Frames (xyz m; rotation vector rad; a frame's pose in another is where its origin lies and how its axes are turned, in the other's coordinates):
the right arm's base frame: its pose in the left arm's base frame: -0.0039 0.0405 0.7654 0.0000 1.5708 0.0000
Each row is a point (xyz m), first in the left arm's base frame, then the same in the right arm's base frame.
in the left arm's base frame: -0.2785 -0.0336 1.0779
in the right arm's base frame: -0.3125 -0.0741 -0.2746
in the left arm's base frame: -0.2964 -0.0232 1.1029
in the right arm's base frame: -0.3375 -0.0637 -0.2925
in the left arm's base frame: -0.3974 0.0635 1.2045
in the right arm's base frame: -0.4391 0.0230 -0.3935
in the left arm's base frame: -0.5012 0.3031 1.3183
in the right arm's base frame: -0.5529 0.2626 -0.4973
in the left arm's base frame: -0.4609 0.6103 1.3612
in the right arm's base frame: -0.5958 0.5698 -0.4570
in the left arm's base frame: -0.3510 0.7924 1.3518
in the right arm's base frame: -0.5864 0.7519 -0.3471
